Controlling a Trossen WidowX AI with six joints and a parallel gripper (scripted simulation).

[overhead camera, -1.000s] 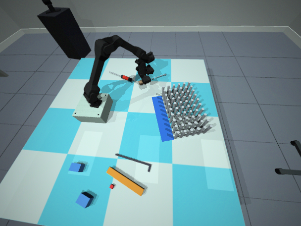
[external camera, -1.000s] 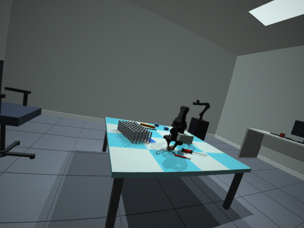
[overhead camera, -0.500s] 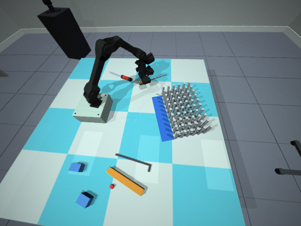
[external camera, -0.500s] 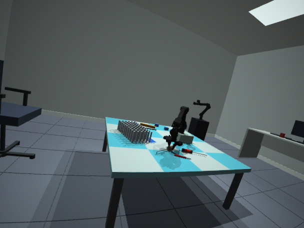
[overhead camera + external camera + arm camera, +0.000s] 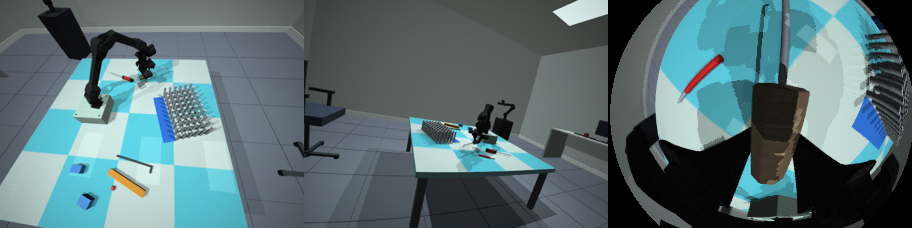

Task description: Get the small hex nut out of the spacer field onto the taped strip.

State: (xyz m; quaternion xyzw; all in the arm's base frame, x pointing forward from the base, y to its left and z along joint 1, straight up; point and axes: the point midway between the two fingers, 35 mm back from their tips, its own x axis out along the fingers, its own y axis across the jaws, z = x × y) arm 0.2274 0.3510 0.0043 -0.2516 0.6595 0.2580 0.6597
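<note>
Now: gripper tip 8 cm short of the wooden-handled tool, 7 cm to the right of it and 1 cm below it. Round my gripper tip: blue taped strip 28 cm to the right, 22 cm ahead, 7 cm below; orange flat bar 72 cm to the right, 12 cm ahead, 5 cm below; small red screwdriver 14 cm to the left, 9 cm behind, 6 cm below.
</note>
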